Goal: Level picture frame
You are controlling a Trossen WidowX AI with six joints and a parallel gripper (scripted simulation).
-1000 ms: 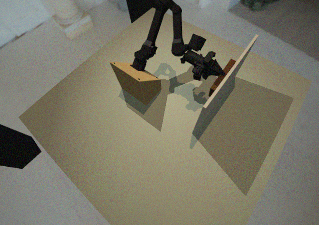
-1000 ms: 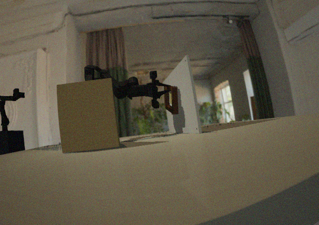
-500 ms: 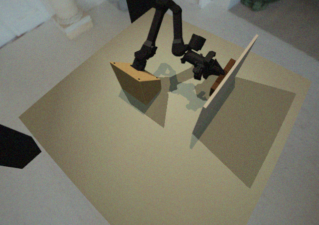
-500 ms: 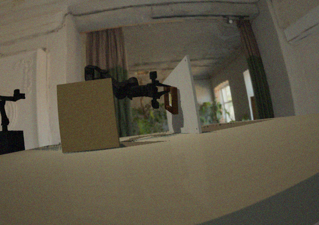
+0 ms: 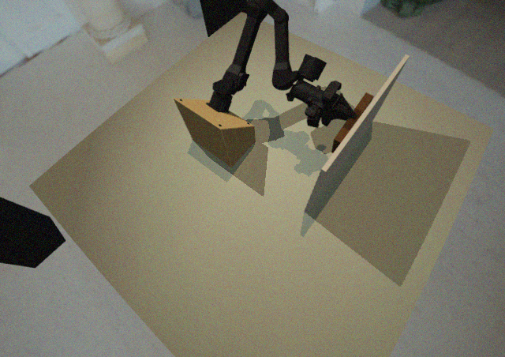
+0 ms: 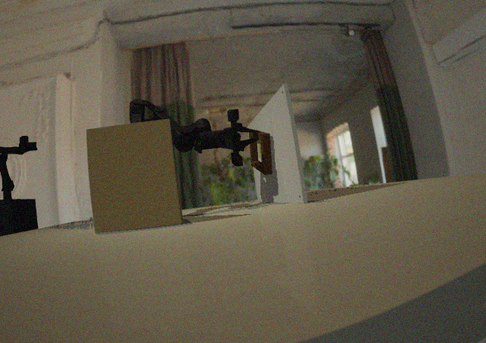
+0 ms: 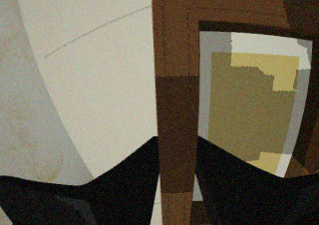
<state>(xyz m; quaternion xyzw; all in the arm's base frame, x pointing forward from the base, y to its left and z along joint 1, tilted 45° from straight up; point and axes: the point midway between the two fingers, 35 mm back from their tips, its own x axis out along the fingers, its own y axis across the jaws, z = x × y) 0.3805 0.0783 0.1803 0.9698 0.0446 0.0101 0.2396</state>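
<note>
The brown picture frame is 1 cm to the left of my gripper tip and 5 cm below it. The rest, counted from my gripper tip: white wall panel: 2 cm ahead, 1 cm to the right, 7 cm below.
</note>
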